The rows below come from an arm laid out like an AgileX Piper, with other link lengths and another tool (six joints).
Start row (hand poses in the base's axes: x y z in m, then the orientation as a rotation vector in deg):
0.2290 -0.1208 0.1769 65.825 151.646 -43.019
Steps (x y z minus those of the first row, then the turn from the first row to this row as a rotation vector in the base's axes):
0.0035 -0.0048 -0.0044 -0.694 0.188 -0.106
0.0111 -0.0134 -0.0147 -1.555 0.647 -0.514
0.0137 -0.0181 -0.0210 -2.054 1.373 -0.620
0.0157 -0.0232 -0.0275 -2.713 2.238 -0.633
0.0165 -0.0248 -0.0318 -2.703 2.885 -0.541
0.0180 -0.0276 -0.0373 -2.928 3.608 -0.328
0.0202 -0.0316 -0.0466 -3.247 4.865 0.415
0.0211 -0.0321 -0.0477 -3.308 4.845 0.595
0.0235 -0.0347 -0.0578 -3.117 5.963 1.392
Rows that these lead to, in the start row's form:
0.2325 -0.1256 0.1725 65.785 151.287 -44.041
0.2401 -0.1342 0.1622 66.104 150.909 -45.530
0.2427 -0.1389 0.1559 66.068 151.102 -46.730
0.2447 -0.1440 0.1494 65.841 151.321 -48.224
0.2455 -0.1456 0.1451 65.658 151.877 -48.709
0.2470 -0.1484 0.1396 65.230 152.369 -49.522
0.2492 -0.1524 0.1303 63.960 153.409 -50.783
0.2501 -0.1529 0.1292 63.688 153.416 -50.807
0.2525 -0.1555 0.1191 62.470 154.725 -51.319

